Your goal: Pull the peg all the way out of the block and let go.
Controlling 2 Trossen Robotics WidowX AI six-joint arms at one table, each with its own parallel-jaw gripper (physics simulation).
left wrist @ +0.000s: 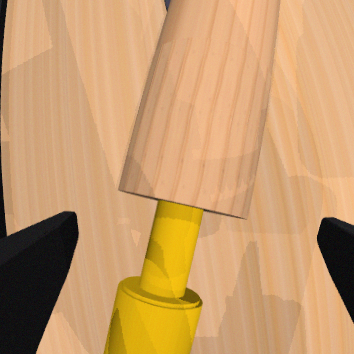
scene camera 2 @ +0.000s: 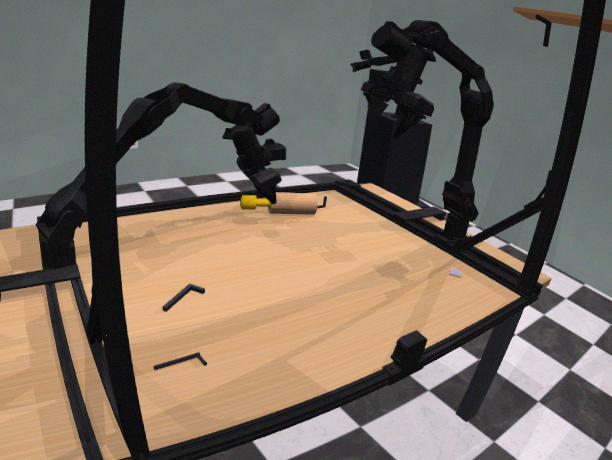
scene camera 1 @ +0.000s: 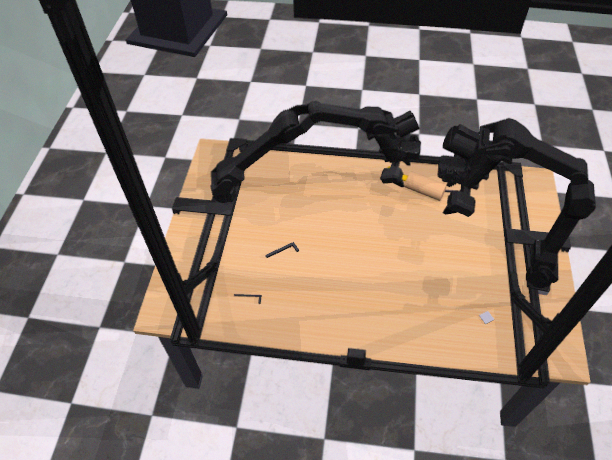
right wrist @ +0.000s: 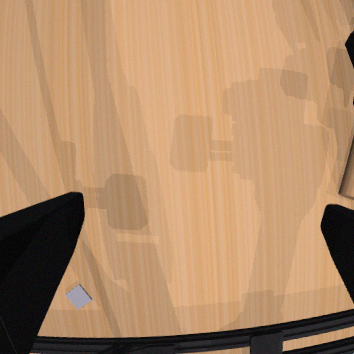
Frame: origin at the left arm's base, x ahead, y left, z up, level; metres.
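Where they show: left gripper, fingertip midpoint: (left wrist: 202,227) (scene camera 2: 268,196) (scene camera 1: 406,176); right gripper, fingertip midpoint: (scene camera 2: 380,132) (scene camera 1: 446,199) (right wrist: 207,211); left arm's base, origin of the base link: (scene camera 2: 59,264) (scene camera 1: 224,197); right arm's base, origin of the base link: (scene camera 2: 454,235) (scene camera 1: 538,280).
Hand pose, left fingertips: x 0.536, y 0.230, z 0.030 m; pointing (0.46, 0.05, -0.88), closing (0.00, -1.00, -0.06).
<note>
Each offset is from my left fingertips to the centre of the thing. "*": to the spot under its first point.
The yellow peg {dx -0.005, dy +0.011, dz -0.022 m} (scene camera 1: 405,177) (scene camera 2: 248,202) (left wrist: 172,250) lies on the table with its thick head and part of its narrower shaft outside the block; the rest is hidden inside. The round wooden block {dx +0.068, dy -0.004, dz -0.021 m} (scene camera 1: 425,187) (scene camera 2: 295,203) (left wrist: 205,110) lies on its side near the back edge; a bit of it shows at the right of the right wrist view (right wrist: 348,180). My left gripper (scene camera 1: 394,176) (scene camera 2: 272,196) (left wrist: 202,227) is open, low over the peg, with one finger on each side of the shaft near the block. My right gripper (scene camera 2: 387,120) (right wrist: 207,211) is open and empty, high above the table.
A dark bent hook {dx +0.140, dy +0.019, dz -0.033 m} (scene camera 2: 325,201) is beside the block's far end. Two black hex keys {dx -0.292, dy -0.368, dz -0.045 m} (scene camera 1: 281,250) {dx -0.335, dy -0.542, dz -0.046 m} (scene camera 1: 250,295) lie at the left of the table. A small grey square {* dx +0.315, dy -0.403, dz -0.046 m} (scene camera 1: 486,317) (right wrist: 79,297) lies at the front right. A black frame (scene camera 1: 300,352) borders the table.
</note>
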